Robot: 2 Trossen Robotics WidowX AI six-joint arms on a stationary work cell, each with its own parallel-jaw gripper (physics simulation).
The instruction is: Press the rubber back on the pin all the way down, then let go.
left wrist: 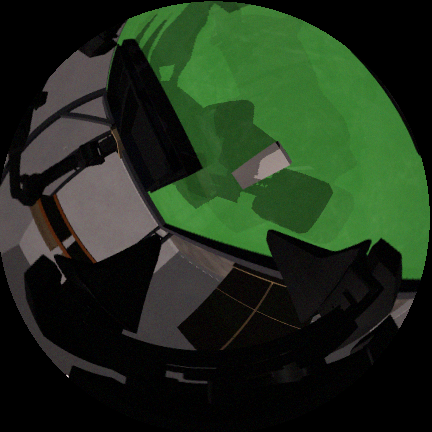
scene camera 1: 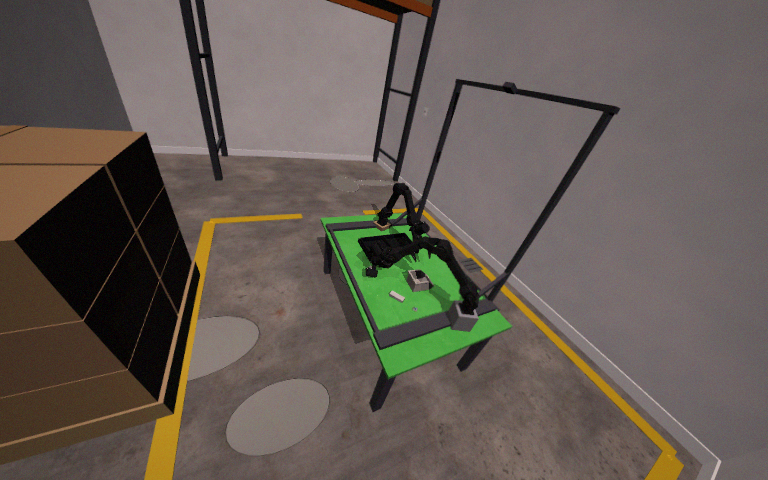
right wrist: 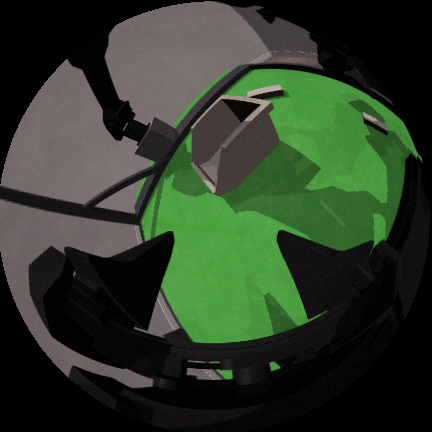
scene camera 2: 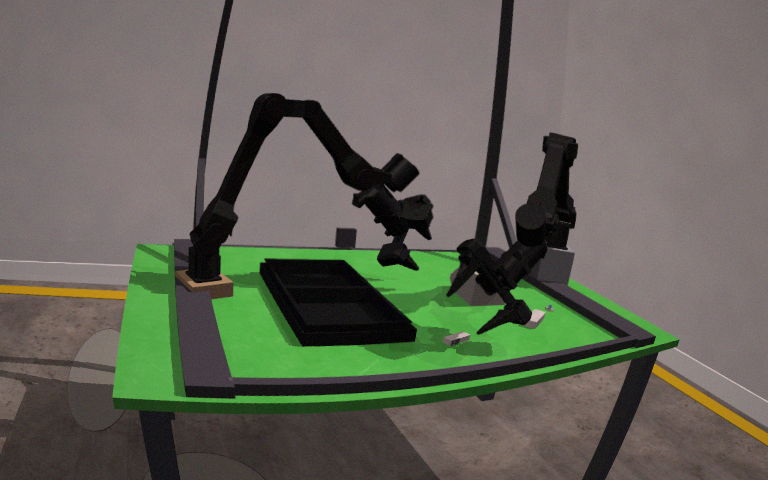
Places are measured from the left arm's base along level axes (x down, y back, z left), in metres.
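Pixels of known places: left gripper, between the fingertips: (left wrist: 213, 237) (scene camera 1: 367, 260) (scene camera 2: 462, 315); right gripper, between the fingertips: (scene camera 1: 422, 260) (right wrist: 227, 236) (scene camera 2: 423, 254); left arm's base, origin of its link: (scene camera 1: 466, 309) (right wrist: 143, 133) (scene camera 2: 555, 245); right arm's base, origin of its link: (left wrist: 114, 142) (scene camera 1: 382, 223) (scene camera 2: 203, 276).
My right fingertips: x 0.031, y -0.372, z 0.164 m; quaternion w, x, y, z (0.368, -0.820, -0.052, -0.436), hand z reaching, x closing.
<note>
For each thing: its middle in the pictures, then the offset to it from my right fingertips. "spot": a spot on its surface instead. Level surfaces: height alone.
- small pale block, middle of its body: (left wrist: 259, 166) (scene camera 2: 456, 338) dx +0.071, dy +0.068, dz +0.301 m
- longer white piece, middle of its body: (scene camera 2: 534, 318) (right wrist: 264, 92) (scene camera 1: 397, 296) dx +0.069, dy +0.258, dz +0.159 m
- tiny grey-blue piece, a spot on its surface: (scene camera 2: 549, 307) (scene camera 1: 414, 308) spot: dx +0.071, dy +0.319, dz +0.067 m
- grey open box, middle of its body: (right wrist: 227, 141) (scene camera 2: 480, 282) (scene camera 1: 419, 280) dx +0.042, dy +0.139, dz +0.024 m
- green table, height of its surface: dx +0.077 m
- black two-compartment tray, middle of its body: (scene camera 2: 327, 295) (left wrist: 129, 111) (scene camera 1: 388, 245) dx +0.058, dy -0.187, dz +0.201 m
Which piece is the rubber and which the pin I cannot tell. A small pale block (scene camera 2: 456, 339) (left wrist: 262, 165) (right wrist: 375, 123) lies near the black tray, with a dark mark on one end. A longer white piece (scene camera 1: 397, 296) (scene camera 2: 536, 318) (right wrist: 265, 92) lies beyond it, partly behind my left gripper in scene camera 2. A tiny grey-blue piece (scene camera 1: 414, 309) (scene camera 2: 549, 307) lies beside that. My left gripper (scene camera 2: 463, 314) (left wrist: 213, 237) is open and empty above the table near the small block. My right gripper (scene camera 2: 424, 253) (right wrist: 227, 236) is open and empty, higher up.
A grey open box (scene camera 1: 419, 285) (right wrist: 252, 145) stands on the green table (scene camera 1: 430, 350) (scene camera 2: 266, 362), partly behind the left gripper in scene camera 2. A black two-compartment tray (scene camera 2: 362, 338) (left wrist: 172, 120) lies between the arms. Dark rails (scene camera 2: 396, 378) run along the table edges.
</note>
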